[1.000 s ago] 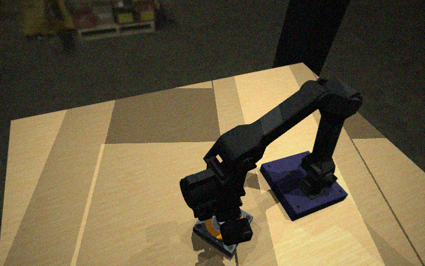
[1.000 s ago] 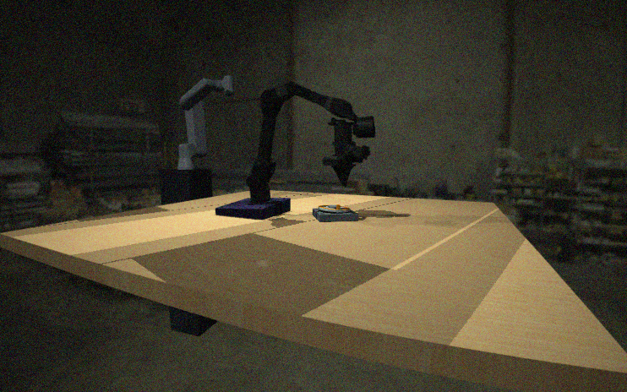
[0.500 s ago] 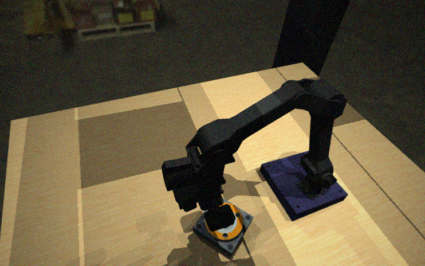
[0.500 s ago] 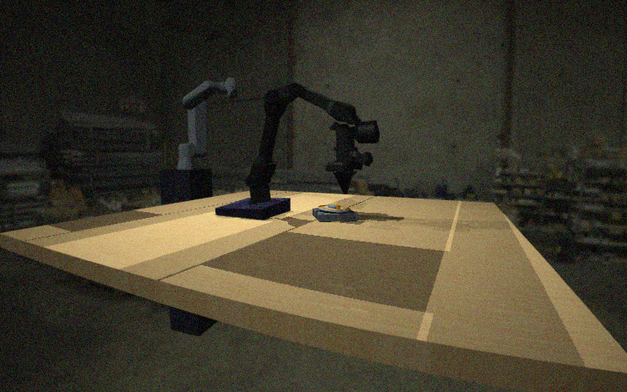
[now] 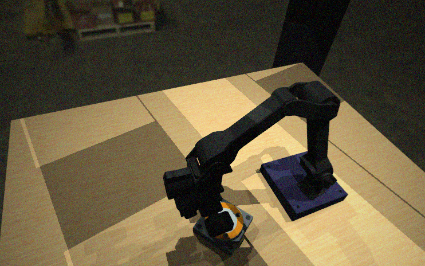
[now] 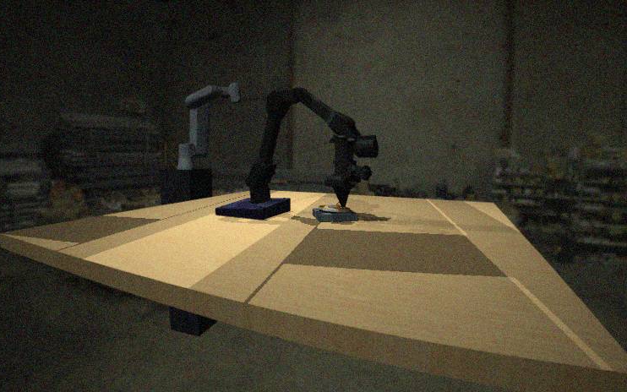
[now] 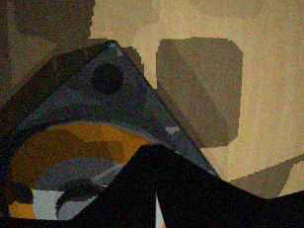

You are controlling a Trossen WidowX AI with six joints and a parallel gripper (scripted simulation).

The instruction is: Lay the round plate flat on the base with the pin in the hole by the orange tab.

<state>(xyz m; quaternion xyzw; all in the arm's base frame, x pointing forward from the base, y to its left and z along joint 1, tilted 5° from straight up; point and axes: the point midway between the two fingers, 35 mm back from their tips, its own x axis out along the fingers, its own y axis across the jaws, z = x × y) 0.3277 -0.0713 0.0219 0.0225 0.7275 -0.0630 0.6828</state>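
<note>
Now: the round plate 30 mm behind my gripper tip, 20 mm to the left of it and 10 mm below it. Round my gripper tip: base 40 mm behind, 30 mm to the left, 20 mm below.
</note>
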